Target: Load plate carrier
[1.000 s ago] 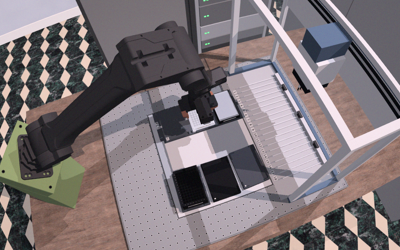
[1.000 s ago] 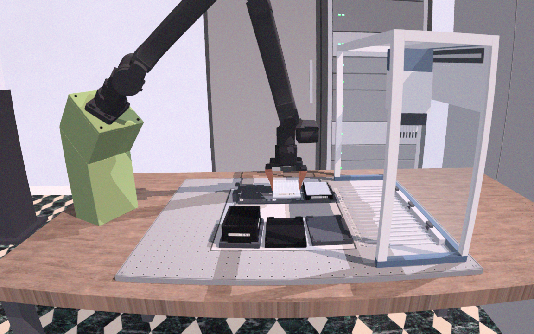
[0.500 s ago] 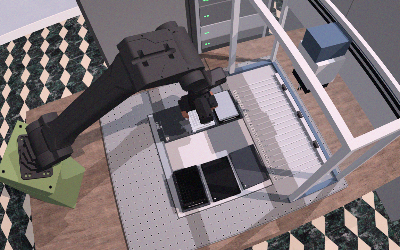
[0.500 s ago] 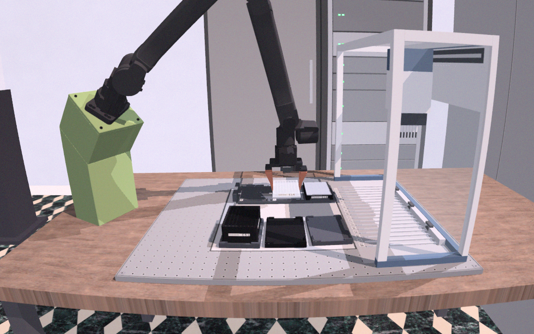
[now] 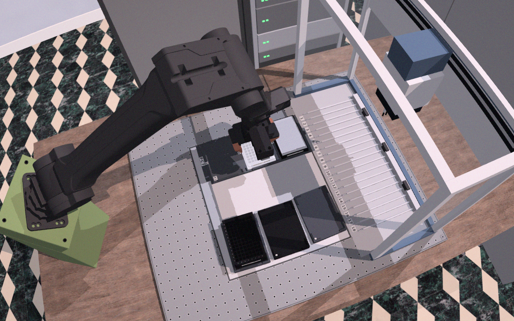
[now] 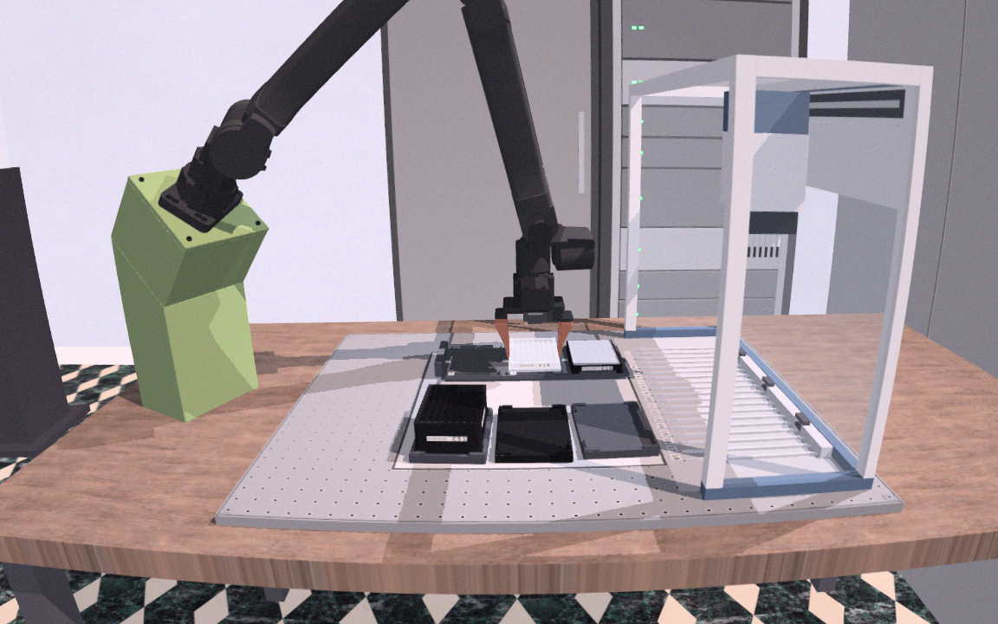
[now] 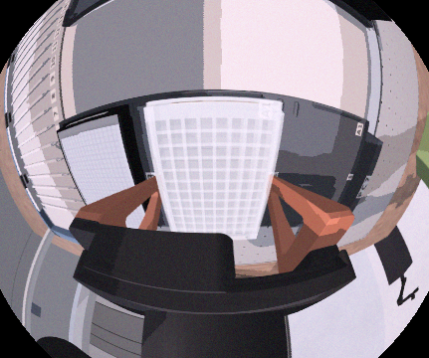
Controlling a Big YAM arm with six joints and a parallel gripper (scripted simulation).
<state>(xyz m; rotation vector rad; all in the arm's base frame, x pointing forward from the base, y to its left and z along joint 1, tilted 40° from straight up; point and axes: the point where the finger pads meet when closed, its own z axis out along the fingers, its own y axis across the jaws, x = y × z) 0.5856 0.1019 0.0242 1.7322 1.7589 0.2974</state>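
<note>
The dark carrier PC7 is 10 mm below my hand. Round my hand: nest S2: 30 mm behind, 260 mm to the right, 20 mm below; white 96-well plate C15: right at my hand; nest S3: 80 mm ahead, 260 mm to the right, 20 mm below.
</note>
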